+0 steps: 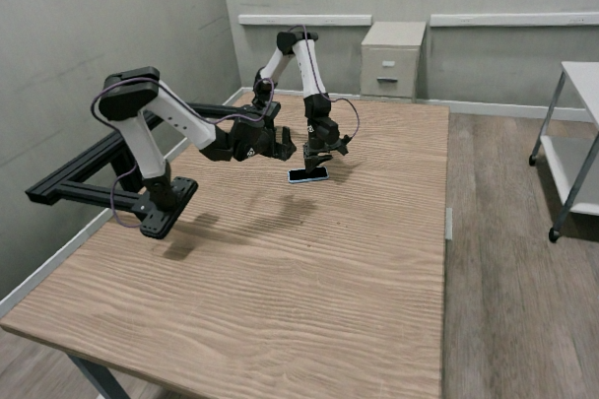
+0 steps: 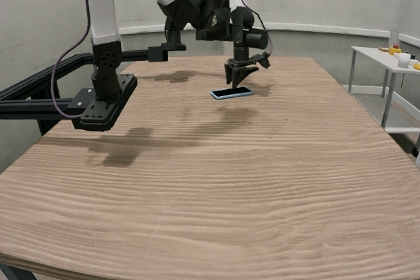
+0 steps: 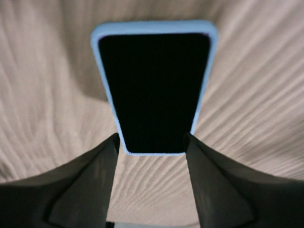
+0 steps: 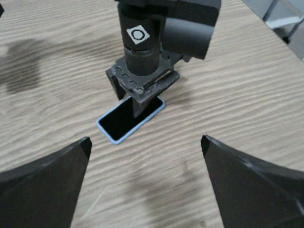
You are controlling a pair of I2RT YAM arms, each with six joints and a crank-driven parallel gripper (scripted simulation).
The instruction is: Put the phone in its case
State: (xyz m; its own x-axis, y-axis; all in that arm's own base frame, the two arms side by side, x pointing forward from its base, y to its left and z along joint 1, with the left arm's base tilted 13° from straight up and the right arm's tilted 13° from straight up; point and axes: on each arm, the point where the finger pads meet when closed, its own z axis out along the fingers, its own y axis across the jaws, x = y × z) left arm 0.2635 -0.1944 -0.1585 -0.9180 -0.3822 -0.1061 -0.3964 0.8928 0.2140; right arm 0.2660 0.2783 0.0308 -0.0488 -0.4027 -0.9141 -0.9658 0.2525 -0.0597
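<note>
Right now the black phone is 30 mm below my left hand.
</note>
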